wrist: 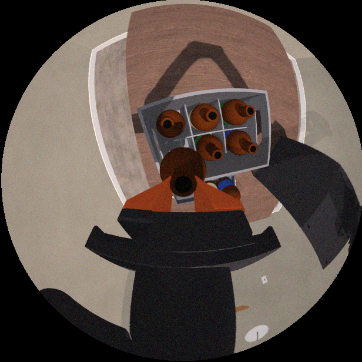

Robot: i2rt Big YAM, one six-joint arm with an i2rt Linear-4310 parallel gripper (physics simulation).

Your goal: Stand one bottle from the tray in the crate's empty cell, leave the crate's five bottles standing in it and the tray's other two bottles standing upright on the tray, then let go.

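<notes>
My gripper (182, 179) is shut on the neck of a brown bottle (183, 162), whose open mouth faces the camera. The bottle's body overlaps the near left corner of the grey crate (268, 129) and covers most of the empty near left cell; its base and height are hidden. Five brown bottles stand in the crate: far left (171, 125), far middle (202, 118), far right (236, 112), near middle (208, 147) and near right (240, 142). Behind my right finger, a blue-labelled bottle (226, 184) shows partly; whether it is upright I cannot tell. A pale piece beside it is unclear.
The crate stands on a brown wooden table top (210, 30). A grey strip of the tray (185, 201) shows between the fingers, below the bottle's mouth. A large dark arm-like shape (310, 190) lies right of the crate. A pale-rimmed grey surface (112, 100) is at the left.
</notes>
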